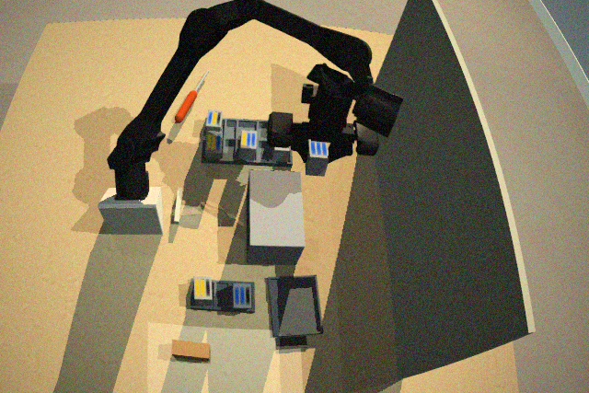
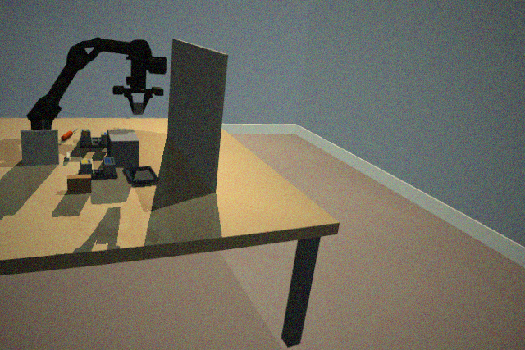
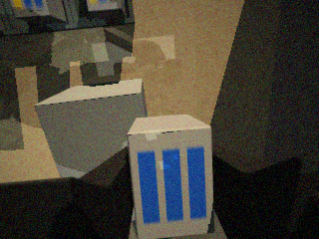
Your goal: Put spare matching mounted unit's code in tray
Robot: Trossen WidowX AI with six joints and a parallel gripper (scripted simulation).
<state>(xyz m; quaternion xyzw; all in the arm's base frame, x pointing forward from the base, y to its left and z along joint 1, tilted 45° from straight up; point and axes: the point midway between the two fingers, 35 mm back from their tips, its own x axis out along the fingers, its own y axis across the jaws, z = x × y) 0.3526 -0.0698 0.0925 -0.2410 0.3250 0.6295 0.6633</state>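
Right now the dark tray is 40 mm behind my gripper tip, 230 mm to the right of it and 170 mm below it. The rest, counted from my gripper tip: grey mounted unit: 70 mm behind, 40 mm to the right, 120 mm below; dark holder: 180 mm behind, 200 mm to the right, 160 mm below; tall grey panel: 190 mm ahead, 70 mm to the right, 50 mm above.
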